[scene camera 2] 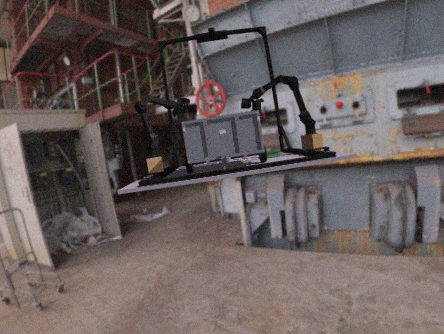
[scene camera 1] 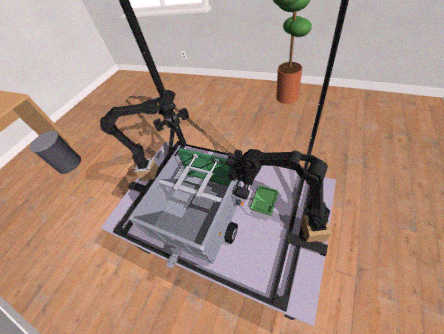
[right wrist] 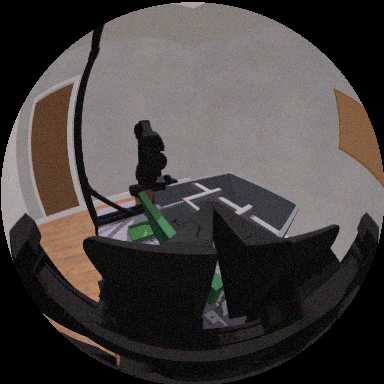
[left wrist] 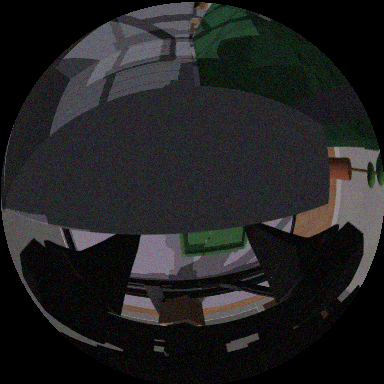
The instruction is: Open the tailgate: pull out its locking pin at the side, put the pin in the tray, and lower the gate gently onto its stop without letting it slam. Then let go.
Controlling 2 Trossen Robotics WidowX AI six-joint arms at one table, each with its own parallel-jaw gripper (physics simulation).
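Frame: origin at the left arm's base, x ahead, y left, z up, level; metres.
Seen in the pictures: left gripper, fingertip midpoint: [scene camera 1: 246,188]; right gripper, fingertip midpoint: [scene camera 2: 195,106] [scene camera 1: 177,128] [right wrist: 210,207]; left arm's base, link origin: [scene camera 2: 311,134] [scene camera 1: 317,223]; right arm's base, link origin: [scene camera 2: 153,157] [scene camera 1: 143,164].
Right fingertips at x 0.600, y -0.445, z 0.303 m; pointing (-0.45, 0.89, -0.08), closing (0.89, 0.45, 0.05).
Note:
Offsets run from my right fingertips to a thing's top centre. "spot": to the spot under its first point. Level surfaces: height alone.
The green tailgate [scene camera 1: 225,172] [left wrist: 260,65] [right wrist: 157,220] stands upright at the back end of the grey trailer @[0.013 m back, 0.308 m left, 0.129 m down] [scene camera 1: 214,247] [scene camera 2: 223,145] [right wrist: 265,197]. A small dark part with an orange spot @[0.237 m back, 0.277 m left, 0.294 m down] [scene camera 1: 242,203] sticks out of the trailer's side near the gate; it is too small to tell if this is the locking pin. The green tray @[0.396 m back, 0.231 m left, 0.397 m down] [scene camera 1: 275,201] [scene camera 2: 273,154] [left wrist: 215,251] lies beside it. My left gripper [scene camera 1: 245,189] [left wrist: 192,228] is open and empty, close to that trailer side near the gate corner. My right gripper [scene camera 1: 173,122] [right wrist: 210,207] is shut and empty, above and outside the trailer's other back corner.
White rack bars @[spot: 0.054 m back, 0.082 m left, 0.272 m down] [scene camera 1: 200,172] cross the trailer's open top. A dark wheel @[0.196 m back, 0.417 m left, 0.315 m down] [scene camera 1: 231,233] projects from the side nearer the left arm. Black gantry posts @[spot: 0.658 m back, 0.090 m left, 0.153 m up] [scene camera 1: 325,90] [right wrist: 80,130] rise behind the work area. A large dark grey surface @[0.154 m down] [left wrist: 175,160] blocks the middle of the left wrist view.

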